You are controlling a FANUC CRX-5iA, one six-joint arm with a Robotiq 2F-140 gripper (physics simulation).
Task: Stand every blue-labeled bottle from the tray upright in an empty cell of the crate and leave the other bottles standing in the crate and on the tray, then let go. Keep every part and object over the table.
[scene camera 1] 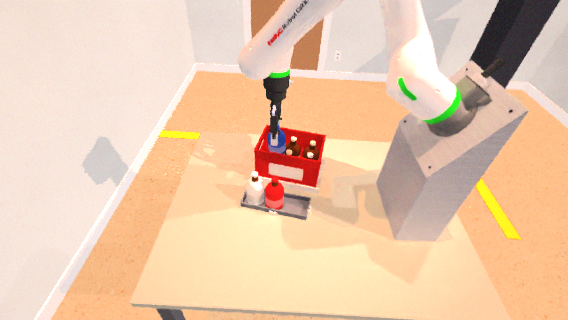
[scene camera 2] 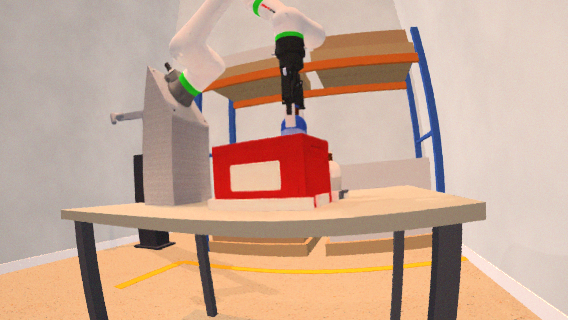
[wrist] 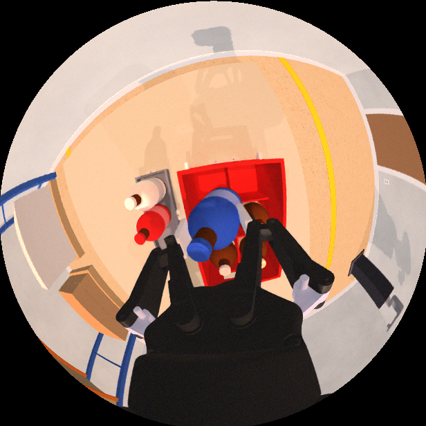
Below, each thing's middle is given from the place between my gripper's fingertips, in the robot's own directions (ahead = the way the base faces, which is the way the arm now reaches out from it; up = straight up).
I see my gripper 10 mm past the blue bottle (wrist: pixel 213 223). From my hand the other things lie so: white bottle (wrist: pixel 144 194): 90 mm ahead, 150 mm to the left, 130 mm below; red bottle (wrist: pixel 150 225): 10 mm ahead, 170 mm to the left, 130 mm below.
